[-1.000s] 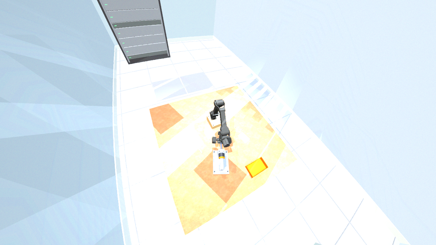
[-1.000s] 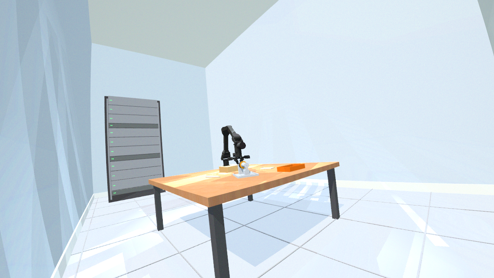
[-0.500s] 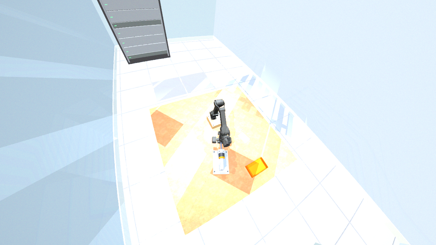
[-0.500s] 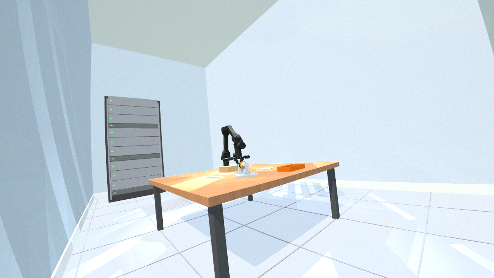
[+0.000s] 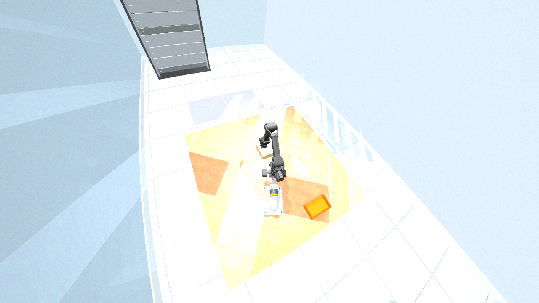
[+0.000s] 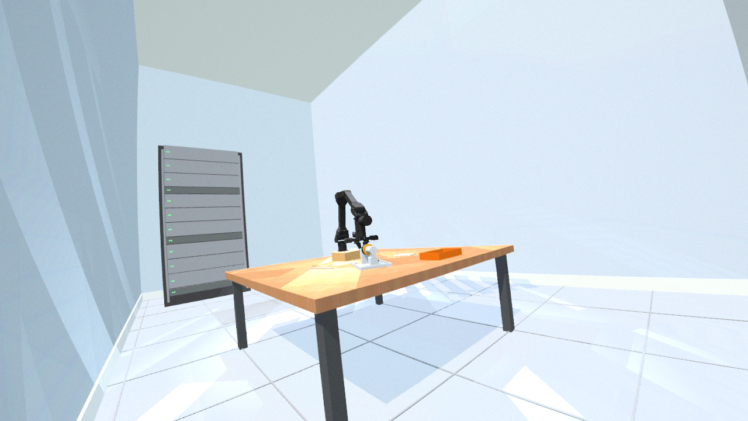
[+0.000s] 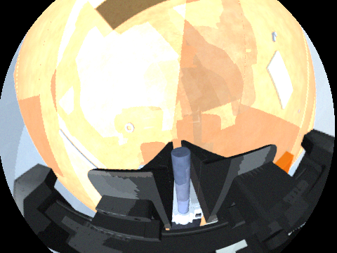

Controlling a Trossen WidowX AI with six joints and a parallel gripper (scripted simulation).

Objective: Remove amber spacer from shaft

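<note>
The grey-blue shaft lies 8 cm ahead of my gripper tip, 3 cm above it and 2 cm to the right of it. Also, from my gripper tip: amber spacer 15 cm ahead, 5 cm to the right, 3 cm above; then orange tray 33 cm ahead, 28 cm to the left, 4 cm below; then white fixture 18 cm ahead, 5 cm to the right.
</note>
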